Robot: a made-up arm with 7 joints.
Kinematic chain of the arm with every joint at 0, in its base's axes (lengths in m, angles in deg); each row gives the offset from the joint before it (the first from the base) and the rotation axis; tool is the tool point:
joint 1: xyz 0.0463 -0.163 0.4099 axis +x
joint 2: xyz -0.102 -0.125 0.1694 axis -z
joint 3: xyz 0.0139 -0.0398 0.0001 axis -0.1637 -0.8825 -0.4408
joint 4: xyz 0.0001 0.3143 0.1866 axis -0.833 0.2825 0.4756
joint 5: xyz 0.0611 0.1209 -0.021 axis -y
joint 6: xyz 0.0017 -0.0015 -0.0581 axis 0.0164 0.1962 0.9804
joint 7: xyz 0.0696 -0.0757 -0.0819 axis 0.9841 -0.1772 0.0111
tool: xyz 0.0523 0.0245 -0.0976
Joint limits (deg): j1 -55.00..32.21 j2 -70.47..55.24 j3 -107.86..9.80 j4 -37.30..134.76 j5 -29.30..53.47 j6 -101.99..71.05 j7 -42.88..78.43
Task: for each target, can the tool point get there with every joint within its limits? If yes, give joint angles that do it. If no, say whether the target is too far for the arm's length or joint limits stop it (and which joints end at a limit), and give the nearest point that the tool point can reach.
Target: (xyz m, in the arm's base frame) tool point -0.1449 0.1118 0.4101
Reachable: yes | joints -21.57 -38.94 -42.80 -13.00 32.65 -7.00 -31.23
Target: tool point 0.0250 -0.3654 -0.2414
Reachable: no: joint limits stop it (at a limit: joint 1, joint 5, joint 6) | nearest point -0.0008 -0.0261 0.2077 | short by 0.563 m
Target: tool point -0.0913 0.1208 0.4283
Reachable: yes | joints -18.09 -4.53 -78.30 3.54 34.61 -9.80 -18.85
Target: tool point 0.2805 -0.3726 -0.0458
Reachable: no: joint limits stop it (at a limit: joint 1, joint 2, joint 3, joint 6) | nearest point 0.2230 -0.3065 0.3314 | short by 0.387 m
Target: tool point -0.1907 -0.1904 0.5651
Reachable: yes | joints 13.41 -19.99 -81.83 102.28 12.94 -18.54 50.03
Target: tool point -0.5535 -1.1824 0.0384
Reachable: no: too far | nearest point -0.3591 -0.5730 0.4957 | short by 0.786 m
